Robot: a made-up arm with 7 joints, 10 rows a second.
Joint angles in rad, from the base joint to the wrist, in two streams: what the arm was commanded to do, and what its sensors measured. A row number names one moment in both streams.
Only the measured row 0 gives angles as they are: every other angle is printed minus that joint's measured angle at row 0.
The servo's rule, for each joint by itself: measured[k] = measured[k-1] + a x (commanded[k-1-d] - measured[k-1]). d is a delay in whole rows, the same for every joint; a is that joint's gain. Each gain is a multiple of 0.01, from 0.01 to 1. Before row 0 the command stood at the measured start. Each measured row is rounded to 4 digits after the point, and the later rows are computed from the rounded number. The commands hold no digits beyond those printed.
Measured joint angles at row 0:
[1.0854, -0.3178, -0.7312, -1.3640, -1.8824, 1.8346, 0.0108]
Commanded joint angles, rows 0 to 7:
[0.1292, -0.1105, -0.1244, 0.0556, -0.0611, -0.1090, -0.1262]
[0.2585, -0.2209, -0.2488, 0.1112, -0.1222, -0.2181, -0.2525]
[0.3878, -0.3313, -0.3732, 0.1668, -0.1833, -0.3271, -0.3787]
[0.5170, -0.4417, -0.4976, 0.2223, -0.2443, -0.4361, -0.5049]
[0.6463, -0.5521, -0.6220, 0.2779, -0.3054, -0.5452, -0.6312]
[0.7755, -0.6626, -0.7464, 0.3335, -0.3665, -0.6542, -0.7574]
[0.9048, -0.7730, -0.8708, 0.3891, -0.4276, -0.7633, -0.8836]
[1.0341, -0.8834, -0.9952, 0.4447, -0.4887, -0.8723, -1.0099]
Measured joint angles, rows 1 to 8:
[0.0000, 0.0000, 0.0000, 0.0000, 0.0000, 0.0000, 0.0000]
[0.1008, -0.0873, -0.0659, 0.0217, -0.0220, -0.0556, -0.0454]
[0.2238, -0.1928, -0.1628, 0.0566, -0.0581, -0.1385, -0.1200]
[0.3517, -0.3022, -0.2743, 0.0996, -0.1032, -0.2347, -0.2131]
[0.4806, -0.4124, -0.3926, 0.1475, -0.1540, -0.3374, -0.3181]
[0.6098, -0.5228, -0.5142, 0.1984, -0.2085, -0.4434, -0.4308]
[0.7390, -0.6332, -0.6373, 0.2511, -0.2654, -0.5509, -0.5484]
[0.8683, -0.7436, -0.7611, 0.3049, -0.3238, -0.6592, -0.6691]
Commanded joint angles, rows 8 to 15:
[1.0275, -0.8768, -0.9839, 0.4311, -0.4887, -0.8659, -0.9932]
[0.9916, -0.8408, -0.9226, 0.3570, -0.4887, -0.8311, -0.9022]
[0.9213, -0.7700, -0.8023, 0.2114, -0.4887, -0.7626, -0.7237]
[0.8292, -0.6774, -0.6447, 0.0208, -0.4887, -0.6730, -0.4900]
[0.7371, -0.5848, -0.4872, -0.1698, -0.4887, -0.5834, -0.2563]
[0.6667, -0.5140, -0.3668, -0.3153, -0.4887, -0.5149, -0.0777]
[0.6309, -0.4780, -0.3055, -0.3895, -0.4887, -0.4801, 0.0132]
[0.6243, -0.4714, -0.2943, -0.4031, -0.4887, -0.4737, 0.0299]
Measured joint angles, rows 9 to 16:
[0.9976, -0.8540, -0.8852, 0.3594, -0.3832, -0.7679, -0.7918]
[1.0209, -0.8720, -0.9375, 0.3874, -0.4212, -0.8179, -0.8643]
[0.9980, -0.8474, -0.9296, 0.3755, -0.4455, -0.8246, -0.8779]
[0.9382, -0.7863, -0.8621, 0.3115, -0.4611, -0.7930, -0.8224]
[0.8532, -0.7003, -0.7469, 0.1981, -0.4710, -0.7318, -0.7027]
[0.7626, -0.6091, -0.6093, 0.0546, -0.4774, -0.6561, -0.5420]
[0.6878, -0.5340, -0.4808, -0.0897, -0.4815, -0.5841, -0.3749]
[0.6434, -0.4898, -0.3879, -0.2066, -0.4841, -0.5311, -0.2352]

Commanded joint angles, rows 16 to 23:
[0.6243, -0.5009, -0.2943, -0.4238, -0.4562, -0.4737, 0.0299]
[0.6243, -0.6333, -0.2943, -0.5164, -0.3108, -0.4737, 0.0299]
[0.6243, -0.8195, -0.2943, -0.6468, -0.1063, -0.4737, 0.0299]
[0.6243, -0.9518, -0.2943, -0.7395, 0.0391, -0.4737, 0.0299]
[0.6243, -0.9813, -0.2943, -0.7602, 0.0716, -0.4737, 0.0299]
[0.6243, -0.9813, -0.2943, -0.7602, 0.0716, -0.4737, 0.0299]
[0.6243, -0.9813, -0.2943, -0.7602, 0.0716, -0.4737, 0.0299]
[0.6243, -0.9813, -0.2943, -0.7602, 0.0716, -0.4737, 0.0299]
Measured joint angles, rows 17 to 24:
[0.6285, -0.4753, -0.3383, -0.2832, -0.4858, -0.5018, -0.1398]
[0.6252, -0.4955, -0.3150, -0.3380, -0.4751, -0.4875, -0.0787]
[0.6245, -0.6044, -0.3040, -0.4076, -0.4160, -0.4805, -0.0396]
[0.6243, -0.7743, -0.2989, -0.5009, -0.3045, -0.4770, -0.0146]
[0.6243, -0.9145, -0.2965, -0.5940, -0.1808, -0.4753, 0.0014]
[0.6243, -0.9673, -0.2953, -0.6588, -0.0899, -0.4745, 0.0117]
[0.6243, -0.9784, -0.2948, -0.6983, -0.0318, -0.4741, 0.0183]
[0.6243, -0.9807, -0.2945, -0.7224, 0.0054, -0.4739, 0.0225]

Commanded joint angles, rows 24 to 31:
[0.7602, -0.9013, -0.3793, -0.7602, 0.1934, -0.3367, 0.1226]
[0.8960, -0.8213, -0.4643, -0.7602, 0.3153, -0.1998, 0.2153]
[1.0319, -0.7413, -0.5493, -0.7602, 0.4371, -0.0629, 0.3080]
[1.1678, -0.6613, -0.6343, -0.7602, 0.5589, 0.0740, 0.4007]
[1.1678, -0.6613, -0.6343, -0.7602, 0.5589, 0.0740, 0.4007]
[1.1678, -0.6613, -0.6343, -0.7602, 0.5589, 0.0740, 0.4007]
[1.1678, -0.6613, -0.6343, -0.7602, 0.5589, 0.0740, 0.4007]
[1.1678, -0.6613, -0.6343, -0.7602, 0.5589, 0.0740, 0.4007]
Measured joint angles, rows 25 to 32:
[0.6243, -0.9812, -0.2944, -0.7371, 0.0292, -0.4738, 0.0252]
[0.7303, -0.9181, -0.3394, -0.7461, 0.0883, -0.4039, 0.0603]
[0.8595, -0.8416, -0.4056, -0.7516, 0.1700, -0.2998, 0.1161]
[0.9940, -0.7624, -0.4818, -0.7550, 0.2662, -0.1790, 0.1852]
[1.1296, -0.6825, -0.5626, -0.7570, 0.3716, -0.0500, 0.2628]
[1.1594, -0.6658, -0.6006, -0.7582, 0.4390, 0.0132, 0.3124]
[1.1660, -0.6622, -0.6185, -0.7590, 0.4822, 0.0442, 0.3442]
[1.1674, -0.6615, -0.6269, -0.7595, 0.5098, 0.0594, 0.3645]

